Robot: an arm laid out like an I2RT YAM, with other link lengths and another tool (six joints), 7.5 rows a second.
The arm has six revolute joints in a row. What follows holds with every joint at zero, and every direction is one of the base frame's.
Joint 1 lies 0.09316 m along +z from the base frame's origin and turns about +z.
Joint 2 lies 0.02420 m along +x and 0.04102 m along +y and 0.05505 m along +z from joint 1 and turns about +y.
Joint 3 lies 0.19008 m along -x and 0.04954 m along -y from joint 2 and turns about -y.
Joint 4 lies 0.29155 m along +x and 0.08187 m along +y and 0.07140 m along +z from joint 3 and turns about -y.
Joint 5 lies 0.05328 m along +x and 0.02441 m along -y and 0.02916 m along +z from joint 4 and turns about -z.
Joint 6 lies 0.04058 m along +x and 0.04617 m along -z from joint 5 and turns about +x.
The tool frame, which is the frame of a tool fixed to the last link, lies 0.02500 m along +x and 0.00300 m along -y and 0.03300 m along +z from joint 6; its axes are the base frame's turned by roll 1.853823, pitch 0.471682 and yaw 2.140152 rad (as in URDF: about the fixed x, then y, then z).
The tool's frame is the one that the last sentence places.
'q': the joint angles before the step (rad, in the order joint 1, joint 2, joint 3, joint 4, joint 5, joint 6). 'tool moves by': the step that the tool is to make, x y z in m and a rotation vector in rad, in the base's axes. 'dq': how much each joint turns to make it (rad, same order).
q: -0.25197 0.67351 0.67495 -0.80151 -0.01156 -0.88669
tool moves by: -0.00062 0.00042 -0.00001 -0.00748 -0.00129 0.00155
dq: 0.00193 -0.00548 -0.00306 0.00065 0.00522 -0.00456
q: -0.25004 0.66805 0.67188 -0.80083 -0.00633 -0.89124
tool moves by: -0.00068 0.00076 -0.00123 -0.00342 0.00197 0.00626
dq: 0.00155 -0.00511 -0.00607 -0.00015 -0.00057 -0.00602
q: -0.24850 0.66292 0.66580 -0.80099 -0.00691 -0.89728
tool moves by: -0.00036 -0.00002 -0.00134 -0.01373 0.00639 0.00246
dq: 0.00106 -0.00119 -0.00310 -0.00094 0.00969 -0.01137
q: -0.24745 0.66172 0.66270 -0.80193 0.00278 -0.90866
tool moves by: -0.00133 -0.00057 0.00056 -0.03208 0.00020 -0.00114
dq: 0.00092 -0.01052 -0.00296 0.00039 0.02372 -0.02030
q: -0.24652 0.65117 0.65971 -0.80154 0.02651 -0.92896
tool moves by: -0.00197 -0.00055 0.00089 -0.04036 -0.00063 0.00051
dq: 0.00102 -0.01570 -0.00469 0.00053 0.02798 -0.02718
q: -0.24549 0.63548 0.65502 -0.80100 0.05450 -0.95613
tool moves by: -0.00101 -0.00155 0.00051 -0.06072 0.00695 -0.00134
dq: 0.00154 -0.00719 -0.00006 0.00401 0.04450 -0.04135
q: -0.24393 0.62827 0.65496 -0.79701 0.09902 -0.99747
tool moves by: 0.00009 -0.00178 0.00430 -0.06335 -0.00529 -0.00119
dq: 0.00175 -0.00237 0.01077 0.01232 0.04352 -0.04203
